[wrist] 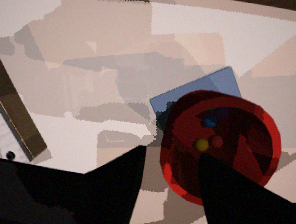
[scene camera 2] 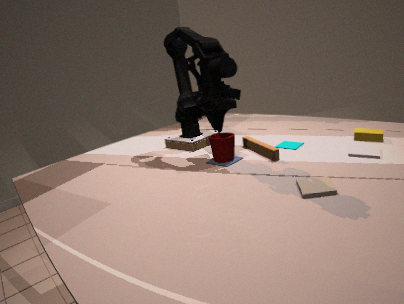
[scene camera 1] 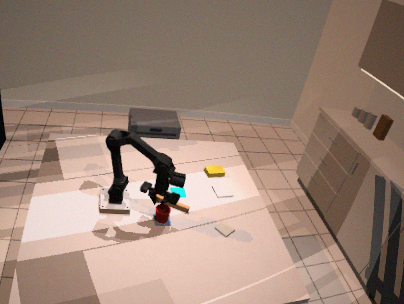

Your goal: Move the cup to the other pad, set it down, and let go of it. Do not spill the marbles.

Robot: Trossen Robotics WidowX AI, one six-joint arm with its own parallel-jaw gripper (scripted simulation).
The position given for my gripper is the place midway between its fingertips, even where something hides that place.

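Observation:
My gripper (scene camera 2: 217, 131), also visible (wrist: 172, 157).

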